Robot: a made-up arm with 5 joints.
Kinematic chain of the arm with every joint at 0, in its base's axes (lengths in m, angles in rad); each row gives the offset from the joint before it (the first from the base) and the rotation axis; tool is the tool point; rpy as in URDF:
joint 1: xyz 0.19 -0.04 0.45 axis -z
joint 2: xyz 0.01 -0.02 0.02 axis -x
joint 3: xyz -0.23 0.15 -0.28 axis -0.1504 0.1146 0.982
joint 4: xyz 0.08 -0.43 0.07 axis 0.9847 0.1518 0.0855
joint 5: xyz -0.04 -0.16 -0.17 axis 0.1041 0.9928 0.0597
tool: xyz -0.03 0.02 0.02 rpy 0 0 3.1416
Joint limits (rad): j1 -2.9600..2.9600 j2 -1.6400..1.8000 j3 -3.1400..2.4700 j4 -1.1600..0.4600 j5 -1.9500..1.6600
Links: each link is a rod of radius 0.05 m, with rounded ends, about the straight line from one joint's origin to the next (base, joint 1, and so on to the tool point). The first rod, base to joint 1, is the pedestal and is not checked.
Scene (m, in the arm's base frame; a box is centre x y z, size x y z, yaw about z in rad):
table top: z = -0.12
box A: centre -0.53 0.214 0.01 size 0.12 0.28 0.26 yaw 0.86
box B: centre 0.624 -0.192 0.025 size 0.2 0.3 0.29 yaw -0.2
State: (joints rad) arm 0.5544 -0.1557 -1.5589 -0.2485 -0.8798
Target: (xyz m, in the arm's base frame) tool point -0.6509 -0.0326 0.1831
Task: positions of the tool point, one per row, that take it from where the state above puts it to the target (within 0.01 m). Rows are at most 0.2 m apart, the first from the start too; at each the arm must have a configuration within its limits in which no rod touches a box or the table.
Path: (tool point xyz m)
1: -0.4021 0.4744 -0.0280
2: -0.4445 0.4539 0.0403
3: -0.4684 0.4810 0.1770
4: -0.4369 0.5408 0.3608
5: -0.5546 0.3942 0.2950
6: -0.6317 0.2260 0.2323
7: -0.6661 0.0489 0.1739
8: -0.6600 -0.1256 0.1213
9: -0.6600 -0.0745 0.1550
10: -0.6509 -0.0326 0.1831

